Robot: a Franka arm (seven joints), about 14 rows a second.
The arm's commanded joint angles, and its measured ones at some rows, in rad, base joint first. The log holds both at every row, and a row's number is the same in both.
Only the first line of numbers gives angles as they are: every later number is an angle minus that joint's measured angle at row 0.
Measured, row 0:
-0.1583 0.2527 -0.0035 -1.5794 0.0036 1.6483 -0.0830
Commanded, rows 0 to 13:
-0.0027 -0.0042 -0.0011 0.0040 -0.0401 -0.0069 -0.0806
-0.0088 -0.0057 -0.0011 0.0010 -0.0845 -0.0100 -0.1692
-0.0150 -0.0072 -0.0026 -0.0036 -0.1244 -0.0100 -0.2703
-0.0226 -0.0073 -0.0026 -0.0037 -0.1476 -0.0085 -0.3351
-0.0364 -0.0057 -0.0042 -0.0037 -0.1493 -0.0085 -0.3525
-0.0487 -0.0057 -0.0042 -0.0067 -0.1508 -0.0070 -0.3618
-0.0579 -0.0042 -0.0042 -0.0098 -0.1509 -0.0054 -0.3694
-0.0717 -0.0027 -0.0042 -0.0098 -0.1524 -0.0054 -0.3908
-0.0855 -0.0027 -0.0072 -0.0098 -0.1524 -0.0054 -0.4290
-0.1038 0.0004 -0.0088 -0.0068 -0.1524 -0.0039 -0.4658
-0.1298 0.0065 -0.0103 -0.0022 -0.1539 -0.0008 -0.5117
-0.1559 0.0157 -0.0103 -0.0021 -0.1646 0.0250 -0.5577
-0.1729 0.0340 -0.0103 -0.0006 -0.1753 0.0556 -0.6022
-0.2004 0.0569 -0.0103 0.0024 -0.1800 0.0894 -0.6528
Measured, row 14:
-0.1612 0.0165 -0.0138 -0.0075 -0.1553 0.0389 -0.5771
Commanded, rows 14 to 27:
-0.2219 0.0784 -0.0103 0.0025 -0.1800 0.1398 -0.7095
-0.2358 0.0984 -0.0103 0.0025 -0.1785 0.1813 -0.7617
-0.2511 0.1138 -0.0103 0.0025 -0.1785 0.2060 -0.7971
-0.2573 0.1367 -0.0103 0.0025 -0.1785 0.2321 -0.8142
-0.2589 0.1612 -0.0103 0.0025 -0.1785 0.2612 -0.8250
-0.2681 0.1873 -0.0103 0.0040 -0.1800 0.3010 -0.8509
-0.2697 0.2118 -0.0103 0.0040 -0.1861 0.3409 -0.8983
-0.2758 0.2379 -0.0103 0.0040 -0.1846 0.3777 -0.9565
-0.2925 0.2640 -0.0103 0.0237 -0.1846 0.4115 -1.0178
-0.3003 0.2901 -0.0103 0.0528 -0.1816 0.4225 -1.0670
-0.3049 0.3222 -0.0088 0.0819 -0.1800 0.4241 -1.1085
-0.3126 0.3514 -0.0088 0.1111 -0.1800 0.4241 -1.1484
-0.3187 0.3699 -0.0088 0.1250 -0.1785 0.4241 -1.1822
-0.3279 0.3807 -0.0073 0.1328 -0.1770 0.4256 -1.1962
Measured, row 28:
-0.3096 0.3351 -0.0168 0.0703 -0.1618 0.4320 -1.1501
